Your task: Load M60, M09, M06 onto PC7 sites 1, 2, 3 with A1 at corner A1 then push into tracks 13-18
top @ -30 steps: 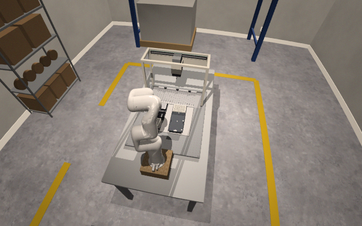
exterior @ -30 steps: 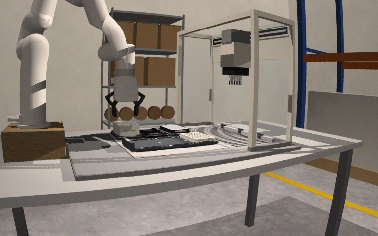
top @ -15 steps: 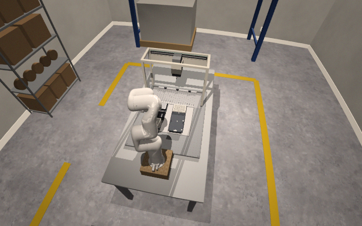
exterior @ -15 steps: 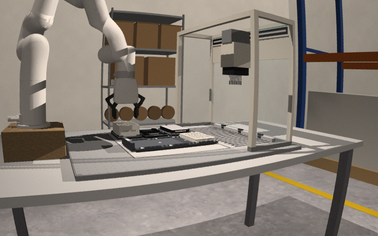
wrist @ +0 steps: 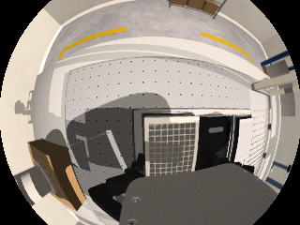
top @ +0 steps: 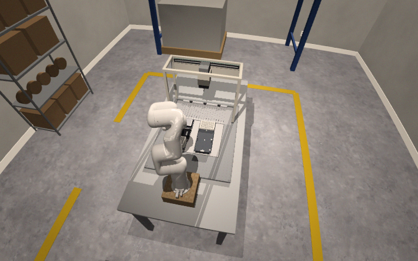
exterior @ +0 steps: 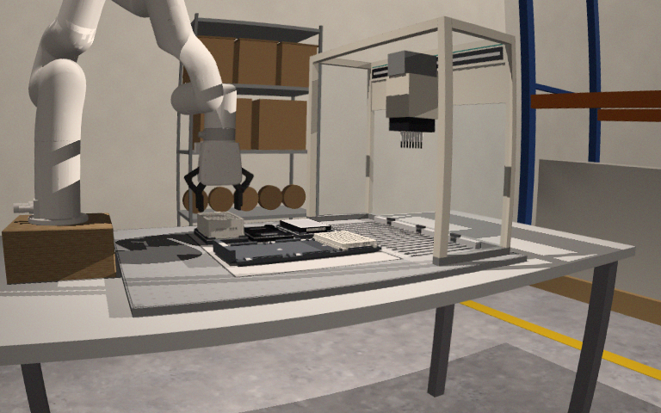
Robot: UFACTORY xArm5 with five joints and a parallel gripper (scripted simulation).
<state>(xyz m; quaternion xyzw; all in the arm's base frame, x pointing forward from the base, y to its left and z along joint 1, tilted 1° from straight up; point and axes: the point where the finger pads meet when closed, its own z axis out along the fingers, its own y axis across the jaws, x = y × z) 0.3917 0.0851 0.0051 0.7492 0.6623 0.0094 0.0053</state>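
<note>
My hand is 7 cm above the dark nest S1. The rest, counted from my hand: plate nest S2 (11 cm ahead, 7 cm below, 2 cm to the right); 96-well plate M06 (23 cm to the right, 20 cm ahead, 6 cm below); carrier PC7 (22 cm to the right, 9 cm ahead, 6 cm below).
</note>
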